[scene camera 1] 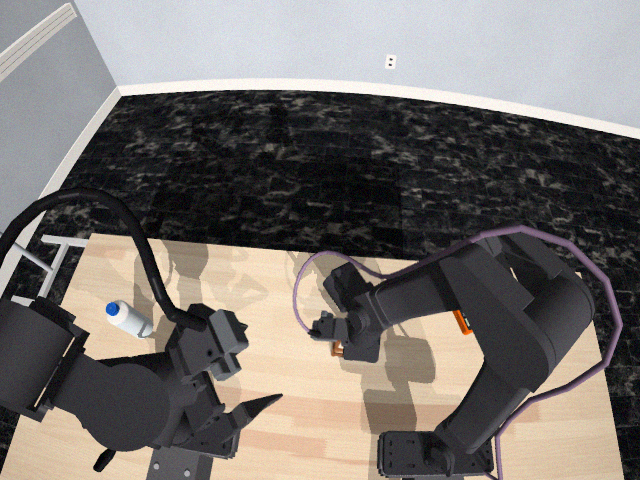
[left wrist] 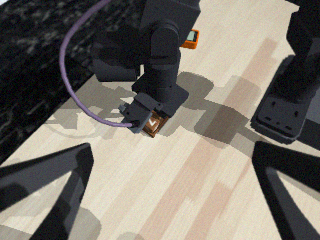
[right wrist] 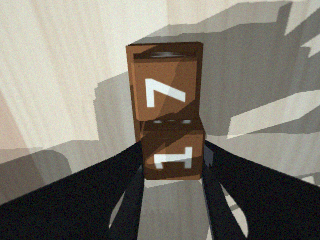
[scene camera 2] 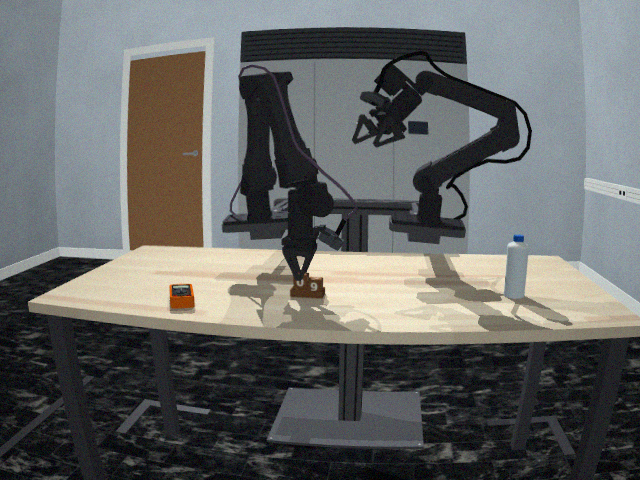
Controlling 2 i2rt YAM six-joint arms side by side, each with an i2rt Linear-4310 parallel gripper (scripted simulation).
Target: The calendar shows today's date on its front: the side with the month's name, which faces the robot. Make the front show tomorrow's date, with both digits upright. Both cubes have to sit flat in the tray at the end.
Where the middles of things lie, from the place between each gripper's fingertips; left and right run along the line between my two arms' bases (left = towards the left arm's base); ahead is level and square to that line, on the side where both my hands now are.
Labels:
My right hand point(scene camera 2: 300, 279) is 10 mm above the cube point(right wrist: 172, 149). From my right hand the other things lie so: brown tray point(right wrist: 132, 50) (20 mm to the left, 40 mm below).
I see the cube 320 mm below my left hand point(scene camera 1: 262, 361), 140 mm to the right of it and 110 mm ahead of it. From my left hand the other things lie so: brown tray 350 mm below, 130 mm to the right, 100 mm ahead.

